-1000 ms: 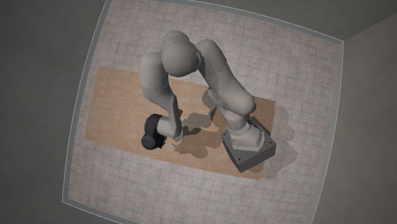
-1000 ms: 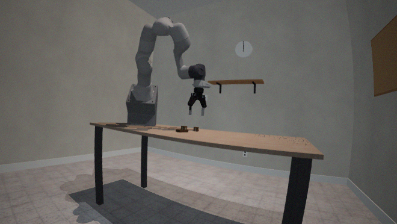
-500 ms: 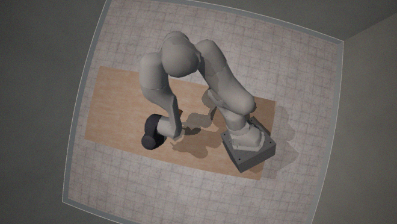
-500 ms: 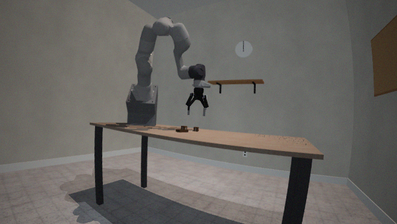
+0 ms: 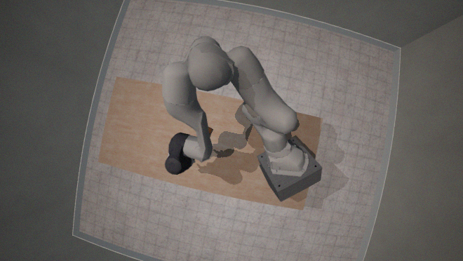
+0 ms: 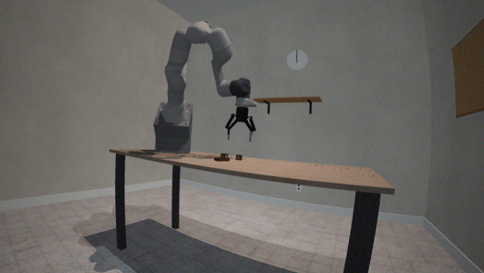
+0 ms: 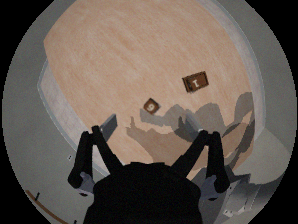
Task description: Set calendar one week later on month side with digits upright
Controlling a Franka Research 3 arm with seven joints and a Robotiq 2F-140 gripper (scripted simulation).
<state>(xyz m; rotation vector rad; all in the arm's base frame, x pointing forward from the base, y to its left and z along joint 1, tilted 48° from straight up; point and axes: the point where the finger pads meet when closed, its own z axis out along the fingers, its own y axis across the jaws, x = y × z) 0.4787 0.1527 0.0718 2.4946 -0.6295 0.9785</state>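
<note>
The calendar cube is 110 mm below my hand.
</note>
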